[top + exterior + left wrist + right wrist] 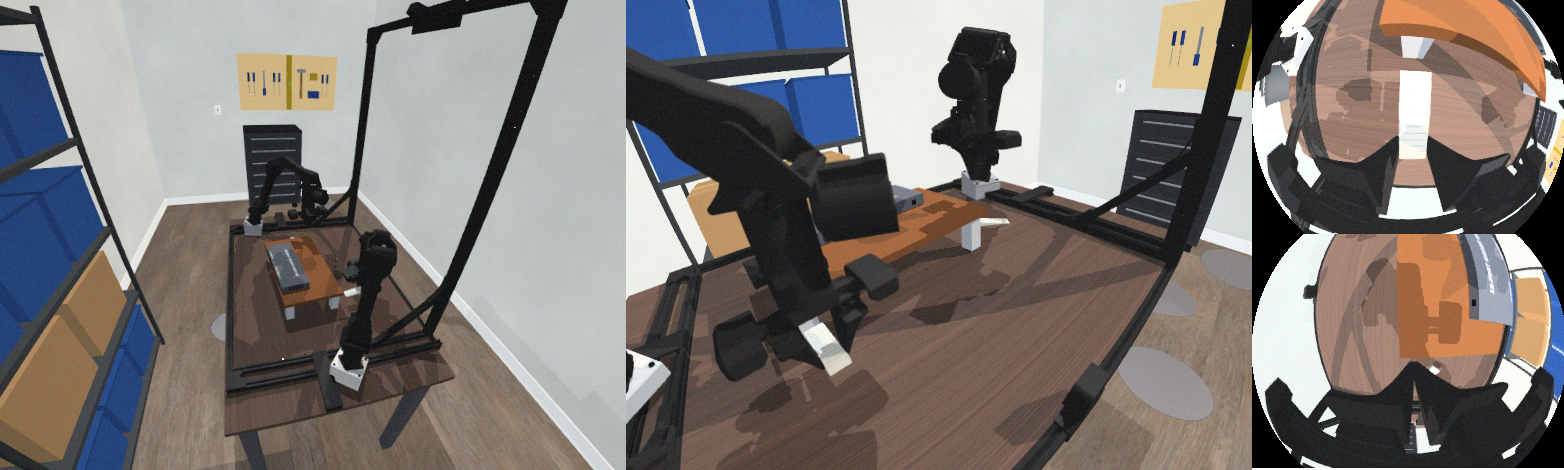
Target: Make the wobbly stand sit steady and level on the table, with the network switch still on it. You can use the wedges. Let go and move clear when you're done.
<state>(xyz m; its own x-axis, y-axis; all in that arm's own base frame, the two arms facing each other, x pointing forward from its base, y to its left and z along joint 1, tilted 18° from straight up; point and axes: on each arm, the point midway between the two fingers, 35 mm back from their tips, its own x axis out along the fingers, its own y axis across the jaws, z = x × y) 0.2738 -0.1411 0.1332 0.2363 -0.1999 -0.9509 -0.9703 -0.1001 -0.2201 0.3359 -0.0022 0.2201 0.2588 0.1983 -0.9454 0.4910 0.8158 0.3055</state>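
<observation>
The white wedge lies 3 cm ahead of my left hand and 3 cm below it. Round my left hand: grey network switch 24 cm ahead, 23 cm to the right, 2 cm above; stand 18 cm ahead, 22 cm to the right, 5 cm below.
</observation>
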